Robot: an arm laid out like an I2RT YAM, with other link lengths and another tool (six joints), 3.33 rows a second.
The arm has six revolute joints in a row. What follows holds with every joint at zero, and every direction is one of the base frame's. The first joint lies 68.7 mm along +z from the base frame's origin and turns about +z. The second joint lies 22.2 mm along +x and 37.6 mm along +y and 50.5 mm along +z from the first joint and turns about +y. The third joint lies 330 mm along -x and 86 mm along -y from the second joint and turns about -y. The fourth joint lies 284.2 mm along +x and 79.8 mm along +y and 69.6 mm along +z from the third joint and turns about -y. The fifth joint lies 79.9 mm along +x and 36.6 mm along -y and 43.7 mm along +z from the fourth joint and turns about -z. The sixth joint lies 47.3 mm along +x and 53.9 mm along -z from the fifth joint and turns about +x. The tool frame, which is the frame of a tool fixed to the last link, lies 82 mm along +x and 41 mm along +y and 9 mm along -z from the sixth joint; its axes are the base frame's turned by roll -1.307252, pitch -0.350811 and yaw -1.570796 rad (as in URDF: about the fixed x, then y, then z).
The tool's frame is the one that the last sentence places.
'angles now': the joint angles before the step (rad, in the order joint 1, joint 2, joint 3, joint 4, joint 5, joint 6). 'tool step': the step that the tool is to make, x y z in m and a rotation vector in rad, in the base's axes. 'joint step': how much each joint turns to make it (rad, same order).
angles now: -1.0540, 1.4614, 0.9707, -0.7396, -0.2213, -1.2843
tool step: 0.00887, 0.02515, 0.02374, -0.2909, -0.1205, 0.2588
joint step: 0.0858, -0.2375, -0.1352, 0.1653, -0.0328, -0.1828
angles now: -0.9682, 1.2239, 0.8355, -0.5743, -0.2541, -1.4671
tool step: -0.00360, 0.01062, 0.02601, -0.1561, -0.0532, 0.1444
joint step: 0.0095, -0.1250, -0.0172, 0.0126, -0.0480, -0.1392
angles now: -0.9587, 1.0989, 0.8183, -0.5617, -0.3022, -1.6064
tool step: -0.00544, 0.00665, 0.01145, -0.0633, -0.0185, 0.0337
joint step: -0.0001, -0.0643, -0.0084, -0.0059, -0.0076, -0.0410
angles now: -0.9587, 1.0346, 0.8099, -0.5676, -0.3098, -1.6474
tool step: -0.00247, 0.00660, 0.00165, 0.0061, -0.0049, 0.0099
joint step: 0.0015, -0.0213, -0.0030, -0.0206, -0.0112, -0.0007
